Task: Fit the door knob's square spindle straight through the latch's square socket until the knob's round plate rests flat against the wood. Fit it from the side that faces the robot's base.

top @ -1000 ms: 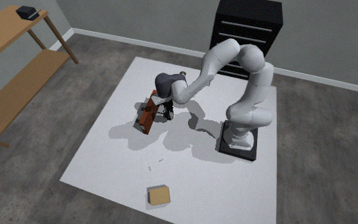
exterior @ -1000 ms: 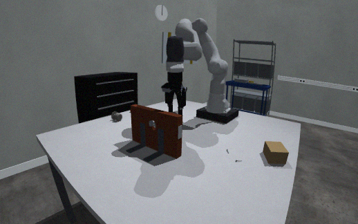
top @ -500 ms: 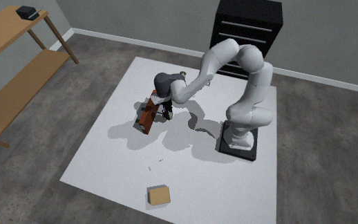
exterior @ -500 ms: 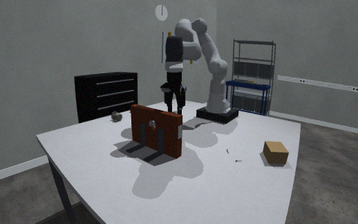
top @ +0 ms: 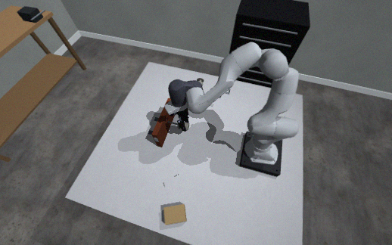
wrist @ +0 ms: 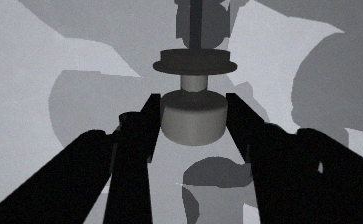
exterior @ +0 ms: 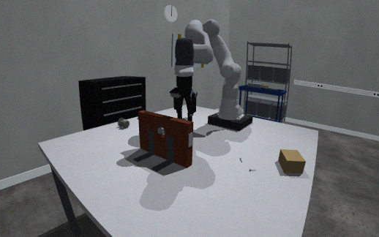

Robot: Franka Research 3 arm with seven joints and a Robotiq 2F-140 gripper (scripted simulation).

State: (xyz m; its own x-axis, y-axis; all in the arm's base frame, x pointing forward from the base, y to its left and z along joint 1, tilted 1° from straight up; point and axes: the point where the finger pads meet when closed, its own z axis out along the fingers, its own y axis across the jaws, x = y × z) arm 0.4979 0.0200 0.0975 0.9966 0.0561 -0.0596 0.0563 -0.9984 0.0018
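Right now the grey door knob is 30 mm ahead of my hand and 20 mm below it. The rest, counted from my hand: cardboard box (130 mm behind, 530 mm to the left, 120 mm below); orange-handled screwdriver (150 mm behind, 510 mm to the right, 140 mm below); red-brown wooden door block (150 mm ahead, 10 mm to the left, 40 mm below).
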